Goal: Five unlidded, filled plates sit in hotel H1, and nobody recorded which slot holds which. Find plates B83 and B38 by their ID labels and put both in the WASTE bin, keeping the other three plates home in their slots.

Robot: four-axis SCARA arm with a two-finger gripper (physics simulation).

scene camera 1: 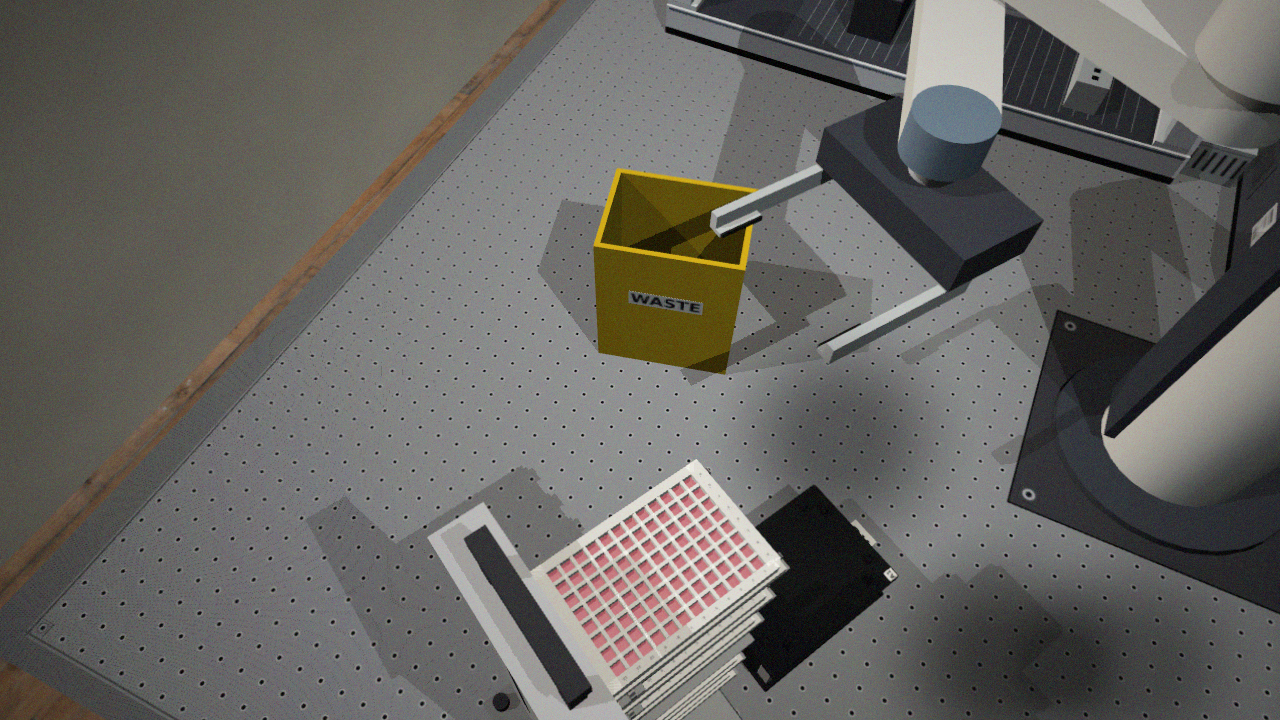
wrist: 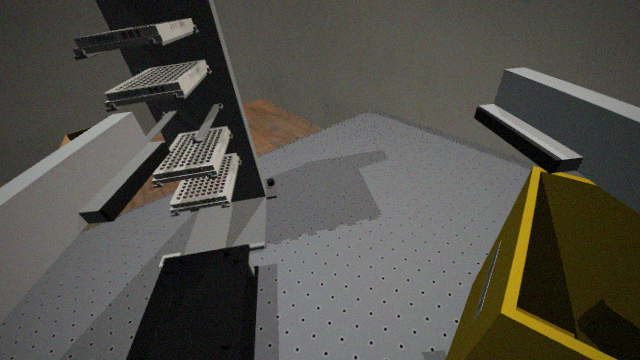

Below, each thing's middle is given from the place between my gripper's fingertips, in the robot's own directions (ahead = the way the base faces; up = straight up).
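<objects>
My hand is 3 cm below the plate B83 point(scene camera 1: 726, 626), 3 cm past it and 30 cm to the right of it. Going by their middles, the plate B83 is the nearest to my hand of the things named here. There is also the plate B38 point(wrist: 196, 193), which I find 18 cm below my hand, 3 cm behind it and 30 cm to the left of it.
</objects>
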